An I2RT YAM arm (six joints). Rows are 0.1 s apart.
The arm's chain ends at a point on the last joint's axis. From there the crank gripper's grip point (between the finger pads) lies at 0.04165 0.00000 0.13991 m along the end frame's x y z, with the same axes.
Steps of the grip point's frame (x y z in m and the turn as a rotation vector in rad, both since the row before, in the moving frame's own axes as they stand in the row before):
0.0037, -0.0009, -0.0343, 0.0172, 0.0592, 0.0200
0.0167, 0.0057, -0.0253, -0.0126, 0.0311, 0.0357
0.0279, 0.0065, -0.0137, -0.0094, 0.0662, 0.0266
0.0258, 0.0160, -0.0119, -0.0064, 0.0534, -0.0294
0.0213, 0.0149, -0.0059, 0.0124, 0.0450, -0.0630
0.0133, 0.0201, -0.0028, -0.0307, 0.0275, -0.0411
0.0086, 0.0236, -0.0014, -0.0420, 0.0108, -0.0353
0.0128, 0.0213, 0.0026, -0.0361, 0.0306, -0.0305
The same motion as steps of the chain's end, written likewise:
-0.0045, 0.0006, -0.0316, 0.0172, 0.0592, 0.0200
0.0124, 0.0024, -0.0239, -0.0126, 0.0311, 0.0357
0.0188, 0.0040, -0.0106, -0.0094, 0.0662, 0.0266
0.0184, 0.0164, -0.0095, -0.0064, 0.0534, -0.0294
0.0152, 0.0194, -0.0039, 0.0124, 0.0450, -0.0630
0.0094, 0.0176, -0.0016, -0.0307, 0.0275, -0.0411
0.0070, 0.0192, -0.0008, -0.0420, 0.0108, -0.0353
0.0085, 0.0176, 0.0040, -0.0361, 0.0306, -0.0305

